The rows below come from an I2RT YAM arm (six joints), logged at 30 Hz.
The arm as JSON. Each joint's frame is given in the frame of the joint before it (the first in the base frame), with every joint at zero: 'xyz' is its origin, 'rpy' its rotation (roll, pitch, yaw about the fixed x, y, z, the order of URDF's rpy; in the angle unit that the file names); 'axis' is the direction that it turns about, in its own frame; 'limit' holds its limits. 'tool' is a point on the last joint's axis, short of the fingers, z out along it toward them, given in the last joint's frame.
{
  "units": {
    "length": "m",
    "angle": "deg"
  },
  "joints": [
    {
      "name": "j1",
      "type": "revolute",
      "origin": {
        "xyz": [
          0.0,
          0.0,
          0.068
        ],
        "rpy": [
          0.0,
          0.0,
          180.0
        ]
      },
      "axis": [
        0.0,
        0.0,
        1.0
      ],
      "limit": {
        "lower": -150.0,
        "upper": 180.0
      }
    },
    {
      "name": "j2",
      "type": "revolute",
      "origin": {
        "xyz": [
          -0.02,
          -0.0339,
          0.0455
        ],
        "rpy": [
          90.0,
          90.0,
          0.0
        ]
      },
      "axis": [
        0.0,
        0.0,
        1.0
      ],
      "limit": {
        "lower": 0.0,
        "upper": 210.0
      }
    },
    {
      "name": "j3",
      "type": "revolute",
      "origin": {
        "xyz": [
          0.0,
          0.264,
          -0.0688
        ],
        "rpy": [
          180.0,
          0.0,
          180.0
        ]
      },
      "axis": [
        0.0,
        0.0,
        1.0
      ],
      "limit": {
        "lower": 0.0,
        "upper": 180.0
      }
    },
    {
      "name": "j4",
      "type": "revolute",
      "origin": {
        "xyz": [
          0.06,
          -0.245,
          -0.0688
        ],
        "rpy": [
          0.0,
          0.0,
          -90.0
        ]
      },
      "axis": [
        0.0,
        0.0,
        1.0
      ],
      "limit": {
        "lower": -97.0,
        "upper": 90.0
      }
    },
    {
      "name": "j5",
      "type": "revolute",
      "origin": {
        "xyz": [
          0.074,
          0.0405,
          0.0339
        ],
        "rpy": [
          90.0,
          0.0,
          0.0
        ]
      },
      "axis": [
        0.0,
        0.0,
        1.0
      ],
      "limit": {
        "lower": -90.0,
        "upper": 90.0
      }
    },
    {
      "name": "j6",
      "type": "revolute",
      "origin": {
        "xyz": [
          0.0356,
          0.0,
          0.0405
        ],
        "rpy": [
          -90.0,
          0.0,
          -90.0
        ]
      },
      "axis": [
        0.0,
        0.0,
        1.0
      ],
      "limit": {
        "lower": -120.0,
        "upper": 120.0
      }
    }
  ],
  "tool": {
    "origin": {
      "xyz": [
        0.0,
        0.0,
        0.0
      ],
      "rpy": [
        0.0,
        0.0,
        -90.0
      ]
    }
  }
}
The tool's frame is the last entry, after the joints.
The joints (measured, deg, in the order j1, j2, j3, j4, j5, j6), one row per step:
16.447, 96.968, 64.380, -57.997, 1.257, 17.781
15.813, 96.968, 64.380, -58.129, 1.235, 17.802
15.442, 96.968, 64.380, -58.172, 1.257, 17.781
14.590, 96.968, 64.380, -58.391, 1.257, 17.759
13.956, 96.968, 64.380, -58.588, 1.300, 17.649
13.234, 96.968, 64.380, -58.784, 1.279, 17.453
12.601, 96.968, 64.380, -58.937, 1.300, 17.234
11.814, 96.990, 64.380, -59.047, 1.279, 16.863
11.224, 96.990, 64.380, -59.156, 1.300, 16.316
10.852, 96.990, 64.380, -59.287, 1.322, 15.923
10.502, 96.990, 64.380, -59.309, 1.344, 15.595
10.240, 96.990, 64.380, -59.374, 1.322, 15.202
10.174, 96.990, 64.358, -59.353, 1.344, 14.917
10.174, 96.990, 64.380, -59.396, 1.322, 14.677
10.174, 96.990, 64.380, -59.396, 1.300, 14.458
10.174, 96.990, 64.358, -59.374, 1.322, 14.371
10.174, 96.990, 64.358, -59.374, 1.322, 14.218
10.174, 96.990, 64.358, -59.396, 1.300, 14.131
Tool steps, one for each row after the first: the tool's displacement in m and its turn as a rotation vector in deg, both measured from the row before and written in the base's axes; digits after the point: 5 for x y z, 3 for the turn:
0.00064, -0.00314, 0.00000, -0.016, 0.132, -0.655
0.00042, -0.00184, 0.00000, -0.033, 0.036, -0.350
0.00070, -0.00426, 0.00001, -0.057, 0.212, -0.830
0.00042, -0.00322, 0.00001, -0.089, 0.183, -0.523
0.00048, -0.00361, 0.00001, -0.022, 0.201, -0.527
0.00042, -0.00318, 0.00001, -0.050, 0.150, -0.414
0.00064, -0.00389, -0.00010, 0.001, 0.144, -0.417
0.00038, -0.00296, 0.00001, -0.029, 0.118, -0.043
0.00011, -0.00189, 0.00001, -0.036, 0.136, 0.021
0.00028, -0.00175, 0.00000, -0.016, 0.027, -0.022
0.00011, -0.00130, 0.00000, 0.021, 0.079, 0.130
0.00003, -0.00034, -0.00009, -0.013, 0.005, 0.220
-0.00001, 0.00001, 0.00009, 0.025, 0.032, 0.239
0.00000, 0.00001, 0.00000, 0.028, 0.010, 0.218
-0.00003, -0.00002, -0.00009, -0.019, -0.001, 0.088
0.00000, 0.00000, 0.00000, 0.005, 0.004, 0.153
-0.00004, 0.00001, 0.00000, 0.020, 0.028, 0.086

